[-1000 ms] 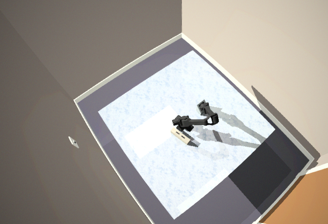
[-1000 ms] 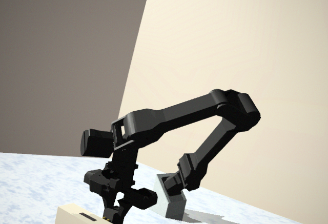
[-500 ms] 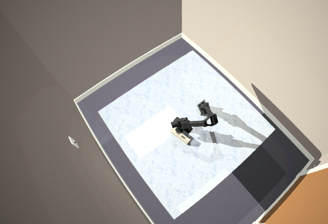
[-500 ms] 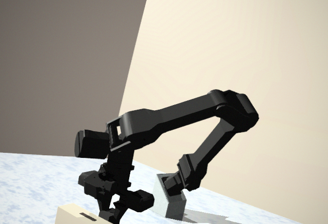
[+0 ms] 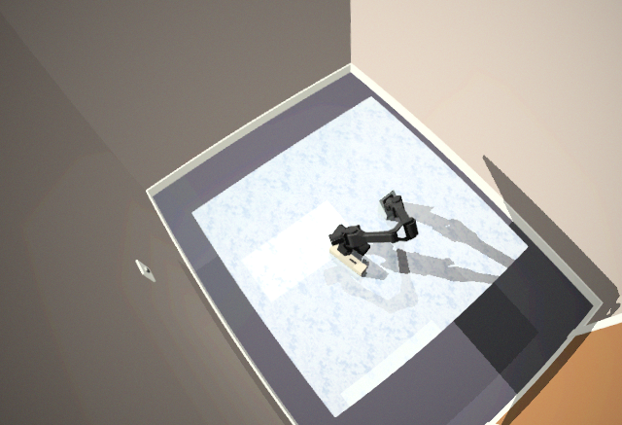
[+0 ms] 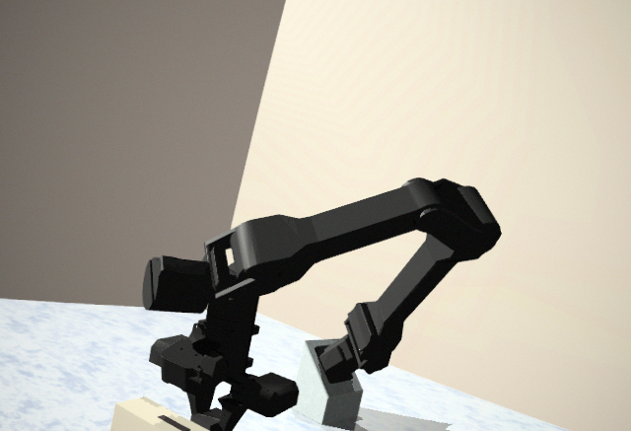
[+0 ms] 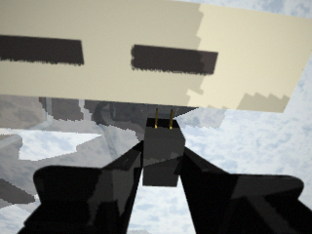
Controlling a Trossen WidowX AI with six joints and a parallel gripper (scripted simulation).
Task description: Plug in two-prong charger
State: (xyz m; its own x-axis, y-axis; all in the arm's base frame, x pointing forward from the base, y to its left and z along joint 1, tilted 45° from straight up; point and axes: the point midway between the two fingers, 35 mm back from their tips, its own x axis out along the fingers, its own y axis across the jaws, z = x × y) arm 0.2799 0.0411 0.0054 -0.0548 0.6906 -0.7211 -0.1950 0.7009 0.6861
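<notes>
Right now the two-prong charger is 2 cm ahead of my gripper tip and 1 cm above it.
</notes>
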